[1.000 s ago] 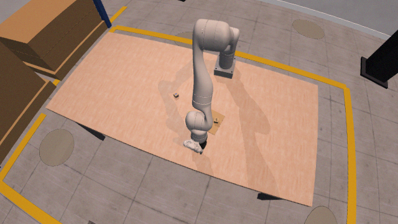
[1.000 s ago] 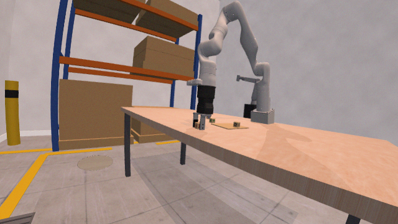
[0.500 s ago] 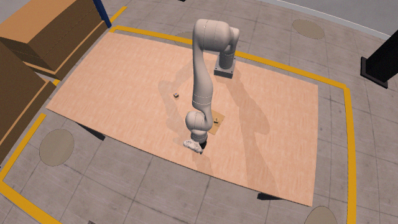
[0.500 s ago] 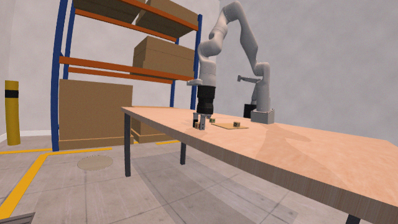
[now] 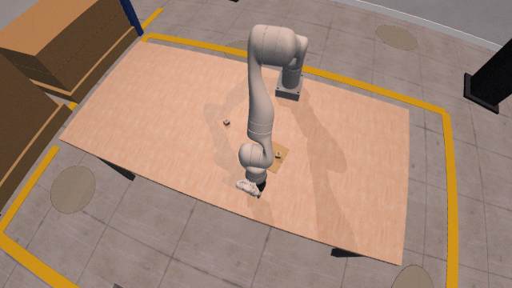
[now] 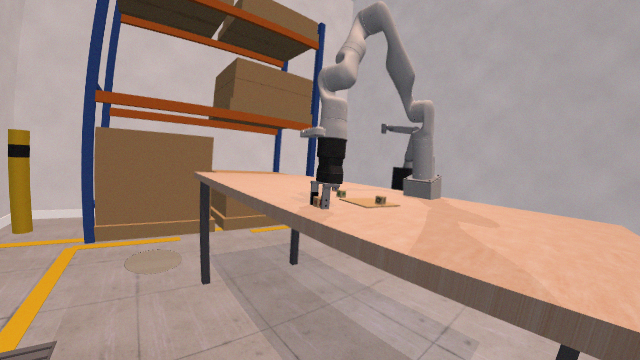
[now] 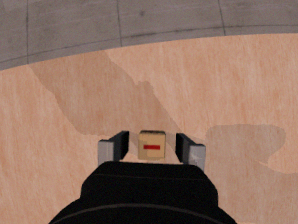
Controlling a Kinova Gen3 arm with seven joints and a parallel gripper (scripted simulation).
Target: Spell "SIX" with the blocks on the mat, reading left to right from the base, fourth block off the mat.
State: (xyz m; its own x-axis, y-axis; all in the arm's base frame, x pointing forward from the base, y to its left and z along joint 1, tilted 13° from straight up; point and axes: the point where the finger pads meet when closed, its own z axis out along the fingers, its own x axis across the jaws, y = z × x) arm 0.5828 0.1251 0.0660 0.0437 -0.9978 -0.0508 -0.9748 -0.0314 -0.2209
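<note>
Right now the block is right at my hand. The rest, counted from my hand: tan mat 20 cm behind, 3 cm to the right, 2 cm below.
</note>
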